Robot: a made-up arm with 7 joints.
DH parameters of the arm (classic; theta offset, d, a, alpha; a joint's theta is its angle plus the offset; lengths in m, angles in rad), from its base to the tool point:
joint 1: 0 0.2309 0.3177 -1.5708
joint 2: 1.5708 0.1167 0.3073 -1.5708
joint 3: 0 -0.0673 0.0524 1.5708
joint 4: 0 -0.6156 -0.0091 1.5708
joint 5: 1.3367 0 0.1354 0
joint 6: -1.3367 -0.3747 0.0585 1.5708
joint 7: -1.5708 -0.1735 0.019 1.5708
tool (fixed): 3.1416 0.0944 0 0
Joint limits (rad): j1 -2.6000..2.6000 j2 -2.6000..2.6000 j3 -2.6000..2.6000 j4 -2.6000..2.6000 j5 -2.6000..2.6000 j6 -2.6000..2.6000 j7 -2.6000..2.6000
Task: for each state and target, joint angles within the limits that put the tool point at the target. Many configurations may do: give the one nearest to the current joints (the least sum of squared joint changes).
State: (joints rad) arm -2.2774 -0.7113 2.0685 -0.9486 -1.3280 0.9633 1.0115
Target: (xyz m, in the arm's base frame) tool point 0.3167 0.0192 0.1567
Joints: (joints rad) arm -2.0171 -1.1034 2.5018 -0.3569 -1.5956 0.8537 1.0916
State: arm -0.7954 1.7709 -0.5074 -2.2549 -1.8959 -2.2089 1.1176
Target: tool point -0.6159 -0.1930 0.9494
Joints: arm -0.4398 2.4876 -0.3562 -1.9533 -1.9547 -2.0810 1.0806
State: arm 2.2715 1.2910 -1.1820 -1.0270 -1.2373 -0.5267 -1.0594
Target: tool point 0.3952 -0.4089 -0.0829
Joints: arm 2.4618 1.3435 -0.7116 -0.9885 -0.7491 -0.2519 -1.0444
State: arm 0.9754 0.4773 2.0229 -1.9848 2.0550 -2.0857 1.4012
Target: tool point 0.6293 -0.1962 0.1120
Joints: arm 0.6462 0.6839 1.2263 -1.8719 1.9569 -1.9528 1.3839
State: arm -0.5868 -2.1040 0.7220 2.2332 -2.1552 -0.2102 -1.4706
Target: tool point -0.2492 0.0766 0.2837
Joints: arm -0.6515 -1.7223 0.9867 2.4209 -2.0505 -0.1549 -1.4179
